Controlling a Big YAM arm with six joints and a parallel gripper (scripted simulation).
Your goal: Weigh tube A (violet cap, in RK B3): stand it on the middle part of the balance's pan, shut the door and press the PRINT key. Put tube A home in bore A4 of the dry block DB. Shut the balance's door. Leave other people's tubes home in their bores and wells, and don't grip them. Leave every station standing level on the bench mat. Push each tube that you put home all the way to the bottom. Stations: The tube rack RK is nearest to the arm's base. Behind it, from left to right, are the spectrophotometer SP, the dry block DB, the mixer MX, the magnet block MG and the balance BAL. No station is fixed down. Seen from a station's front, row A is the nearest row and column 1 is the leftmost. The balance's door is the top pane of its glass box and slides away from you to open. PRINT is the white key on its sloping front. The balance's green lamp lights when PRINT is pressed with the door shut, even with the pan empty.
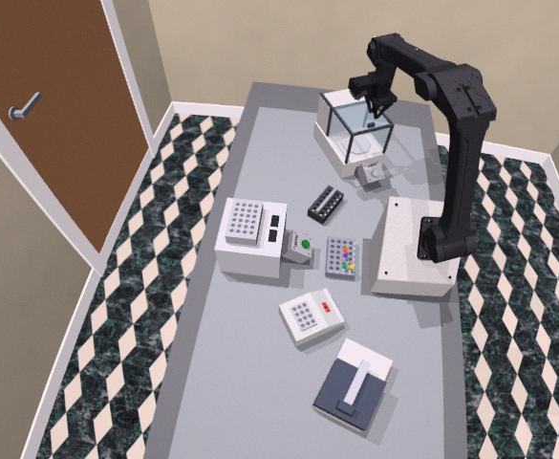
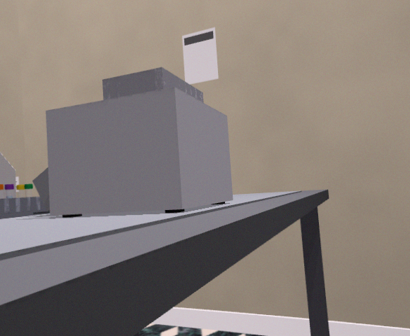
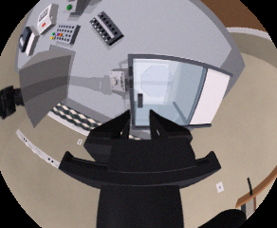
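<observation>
Right now the balance door is 50 mm below my hand, 30 mm to the right of it and 10 mm ahead of it. Round my hand: tube rack RK 390 mm to the left, 250 mm below, 90 mm ahead; then black magnet block MG 240 mm below, 190 mm to the left, 130 mm ahead; then white PRINT key 190 mm below, 80 mm to the left, 40 mm behind.
</observation>
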